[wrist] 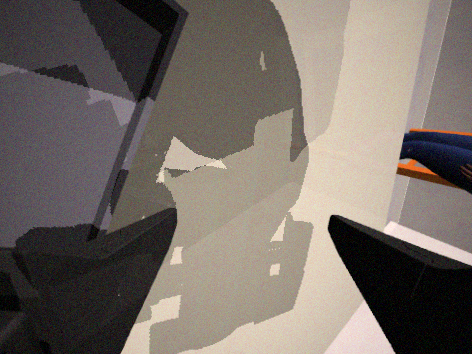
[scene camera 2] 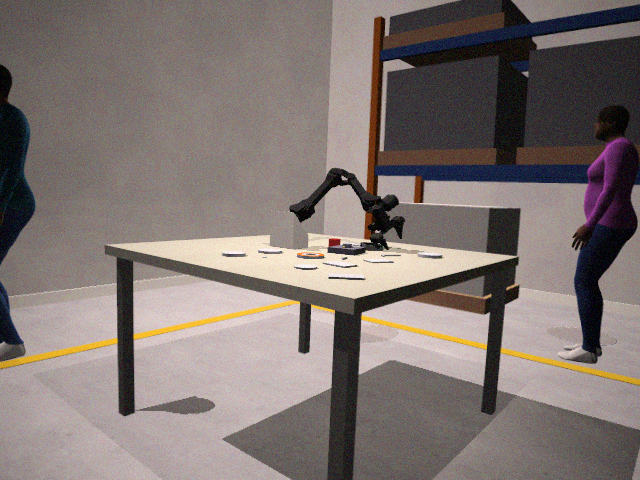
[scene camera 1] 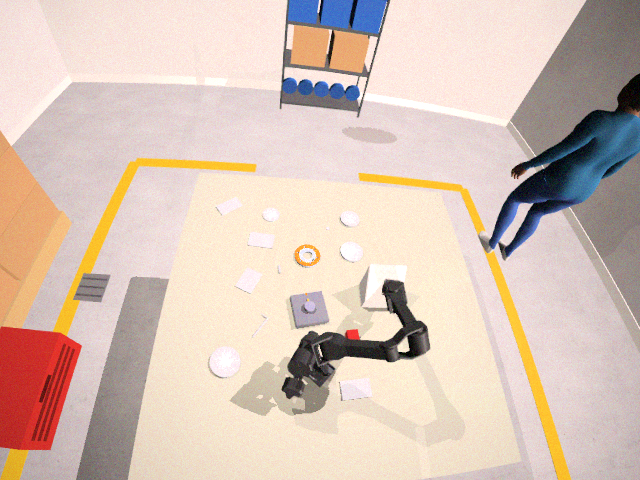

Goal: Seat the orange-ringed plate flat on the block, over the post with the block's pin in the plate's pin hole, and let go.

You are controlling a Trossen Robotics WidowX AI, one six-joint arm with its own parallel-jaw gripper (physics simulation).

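Observation:
The orange-ringed plate lies flat on the table, apart from the block. The grey-purple block stands nearer the arm, with its round post and a small orange pin showing uncovered. My gripper is open and empty, low over the table beside the grey tray, well away from the plate. In the wrist view the left finger overlaps the tray's edge. In scene camera 1 the fingers are hard to make out, and the arm hides much of the tray.
A red cube lies between block and arm. The arm's white pedestal stands right of the block. White discs and flat white cards lie around the table. Two people stand beyond it.

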